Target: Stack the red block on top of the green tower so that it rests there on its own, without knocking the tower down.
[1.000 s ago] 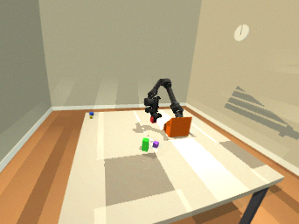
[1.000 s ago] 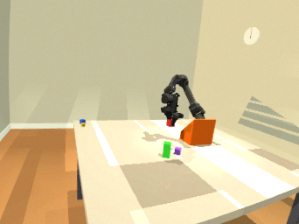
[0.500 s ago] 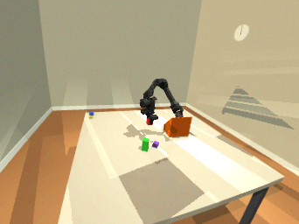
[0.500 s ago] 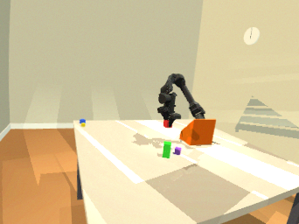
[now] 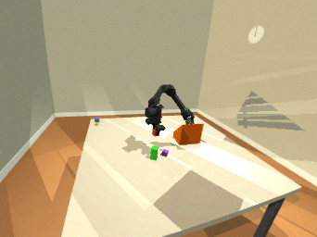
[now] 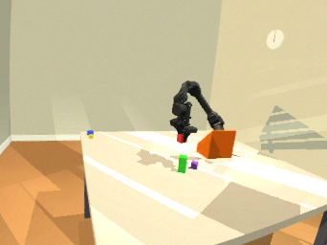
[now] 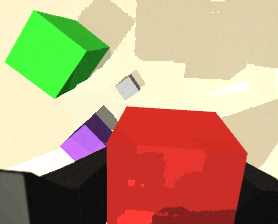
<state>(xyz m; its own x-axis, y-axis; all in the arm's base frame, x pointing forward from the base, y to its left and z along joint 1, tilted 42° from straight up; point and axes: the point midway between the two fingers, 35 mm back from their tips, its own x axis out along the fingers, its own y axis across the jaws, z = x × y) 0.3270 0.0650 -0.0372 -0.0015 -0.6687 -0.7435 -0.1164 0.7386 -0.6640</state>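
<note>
The purple cube is 60 mm behind my gripper tip, 70 mm to the left of it and 120 mm below it. Round my gripper tip: red block 20 mm above.
</note>
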